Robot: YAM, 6 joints.
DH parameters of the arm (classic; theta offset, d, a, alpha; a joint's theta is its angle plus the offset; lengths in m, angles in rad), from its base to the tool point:
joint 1: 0 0.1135 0.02 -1.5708
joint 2: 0 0 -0.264 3.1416
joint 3: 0.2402 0 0.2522 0
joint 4: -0.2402 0 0.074 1.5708
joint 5: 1.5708 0 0 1.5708
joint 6: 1.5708 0.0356 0 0
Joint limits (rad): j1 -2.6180..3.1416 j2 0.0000..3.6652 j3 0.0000..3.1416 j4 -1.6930..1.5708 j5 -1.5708..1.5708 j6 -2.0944..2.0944
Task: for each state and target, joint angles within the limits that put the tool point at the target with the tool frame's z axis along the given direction. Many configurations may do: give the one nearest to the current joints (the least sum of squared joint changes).
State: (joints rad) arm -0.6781 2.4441 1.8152 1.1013 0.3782 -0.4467
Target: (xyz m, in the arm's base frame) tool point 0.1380 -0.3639 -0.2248 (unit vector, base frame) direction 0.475 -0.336 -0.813
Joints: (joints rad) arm -1.2394 3.1354 1.5281 0.5627 -0.3469 -0.4467
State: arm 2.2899 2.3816 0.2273 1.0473 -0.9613 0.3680
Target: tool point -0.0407 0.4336 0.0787 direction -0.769 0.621 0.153
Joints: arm 1.6032 2.4566 1.1203 1.5691 -0.8456 0.3680
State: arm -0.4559 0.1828 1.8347 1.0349 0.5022 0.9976
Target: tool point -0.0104 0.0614 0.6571 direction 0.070 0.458 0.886
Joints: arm -1.2923 0.9798 1.8505 1.1438 -0.1945 0.9976
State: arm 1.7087 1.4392 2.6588 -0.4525 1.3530 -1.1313
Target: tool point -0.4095 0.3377 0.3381 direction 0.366 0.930 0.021
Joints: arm 2.5170 2.2994 2.1410 0.2432 1.3203 -1.1313
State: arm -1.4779 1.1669 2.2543 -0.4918 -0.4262 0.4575
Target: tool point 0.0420 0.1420 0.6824 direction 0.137 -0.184 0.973
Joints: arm -1.8157 0.9198 2.3461 -0.0037 -0.1785 0.4575
